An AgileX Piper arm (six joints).
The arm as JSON. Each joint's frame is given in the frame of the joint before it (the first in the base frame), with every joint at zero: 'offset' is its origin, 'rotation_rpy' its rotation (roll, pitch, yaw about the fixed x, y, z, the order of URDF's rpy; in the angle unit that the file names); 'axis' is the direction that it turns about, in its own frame. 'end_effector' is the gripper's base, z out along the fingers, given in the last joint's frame.
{
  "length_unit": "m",
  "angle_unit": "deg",
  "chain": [
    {
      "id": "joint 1",
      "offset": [
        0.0,
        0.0,
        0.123
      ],
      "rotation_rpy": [
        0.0,
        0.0,
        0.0
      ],
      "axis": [
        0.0,
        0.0,
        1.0
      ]
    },
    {
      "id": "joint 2",
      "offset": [
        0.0,
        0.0,
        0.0
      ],
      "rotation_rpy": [
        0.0,
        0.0,
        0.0
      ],
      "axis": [
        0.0,
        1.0,
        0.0
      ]
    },
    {
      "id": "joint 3",
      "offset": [
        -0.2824,
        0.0,
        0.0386
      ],
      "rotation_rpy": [
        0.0,
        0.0,
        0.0
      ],
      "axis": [
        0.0,
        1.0,
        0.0
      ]
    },
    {
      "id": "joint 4",
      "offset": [
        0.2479,
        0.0,
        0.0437
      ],
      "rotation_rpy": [
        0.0,
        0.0,
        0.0
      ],
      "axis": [
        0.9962,
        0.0,
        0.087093
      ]
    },
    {
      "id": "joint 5",
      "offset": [
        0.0,
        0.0,
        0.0
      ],
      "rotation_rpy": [
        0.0,
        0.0,
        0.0
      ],
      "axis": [
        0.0,
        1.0,
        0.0
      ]
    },
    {
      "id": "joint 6",
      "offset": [
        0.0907,
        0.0,
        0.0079
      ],
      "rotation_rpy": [
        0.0,
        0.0,
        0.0
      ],
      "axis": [
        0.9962,
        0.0,
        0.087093
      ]
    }
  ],
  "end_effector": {
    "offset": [
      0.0,
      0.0,
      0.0
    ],
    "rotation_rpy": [
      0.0,
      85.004,
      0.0
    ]
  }
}
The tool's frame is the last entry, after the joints.
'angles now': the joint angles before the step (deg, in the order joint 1, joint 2, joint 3, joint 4, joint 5, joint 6). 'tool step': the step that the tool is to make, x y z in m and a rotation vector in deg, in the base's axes. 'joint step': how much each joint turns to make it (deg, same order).
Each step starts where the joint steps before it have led.
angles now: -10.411, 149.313, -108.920, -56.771, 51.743, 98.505
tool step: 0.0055, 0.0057, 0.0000, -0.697, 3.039, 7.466
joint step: 0.558, -0.011, 0.022, -0.810, -2.591, -6.575
